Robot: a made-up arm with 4 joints.
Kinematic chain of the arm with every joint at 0, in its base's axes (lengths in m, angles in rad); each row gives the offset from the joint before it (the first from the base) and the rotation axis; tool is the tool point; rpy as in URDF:
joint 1: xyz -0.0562 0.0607 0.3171 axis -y
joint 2: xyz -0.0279 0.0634 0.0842 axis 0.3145 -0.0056 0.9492
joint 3: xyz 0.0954 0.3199 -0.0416 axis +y
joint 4: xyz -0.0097 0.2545 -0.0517 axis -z
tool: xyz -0.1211 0.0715 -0.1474 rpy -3.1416 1.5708 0
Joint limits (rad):
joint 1: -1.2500..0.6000
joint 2: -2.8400..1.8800
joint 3: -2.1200..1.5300
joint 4: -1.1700..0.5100
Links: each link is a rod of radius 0.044 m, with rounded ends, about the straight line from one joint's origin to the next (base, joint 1, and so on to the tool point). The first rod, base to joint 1, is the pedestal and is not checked.
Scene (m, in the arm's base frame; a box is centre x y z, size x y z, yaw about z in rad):
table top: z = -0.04
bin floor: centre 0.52 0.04 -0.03 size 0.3 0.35 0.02 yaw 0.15
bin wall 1: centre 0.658 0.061 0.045 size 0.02 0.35 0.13 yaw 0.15
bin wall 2: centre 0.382 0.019 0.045 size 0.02 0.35 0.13 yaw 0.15
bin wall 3: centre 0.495 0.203 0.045 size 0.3 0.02 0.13 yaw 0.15
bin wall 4: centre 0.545 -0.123 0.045 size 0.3 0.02 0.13 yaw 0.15
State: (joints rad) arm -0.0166 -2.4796 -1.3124 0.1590
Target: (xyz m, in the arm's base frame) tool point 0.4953 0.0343 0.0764
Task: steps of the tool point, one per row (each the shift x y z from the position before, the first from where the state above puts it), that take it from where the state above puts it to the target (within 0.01 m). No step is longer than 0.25 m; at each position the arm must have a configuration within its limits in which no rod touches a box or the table.
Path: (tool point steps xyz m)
1: 0.1787 0.1021 -0.0649
2: 0.1534 0.1514 -0.0028
3: 0.0996 0.1813 0.0438
4: 0.0324 0.1884 0.0657
5: 0.0087 0.0010 -0.0984
6: -0.0087 -0.0010 -0.0989

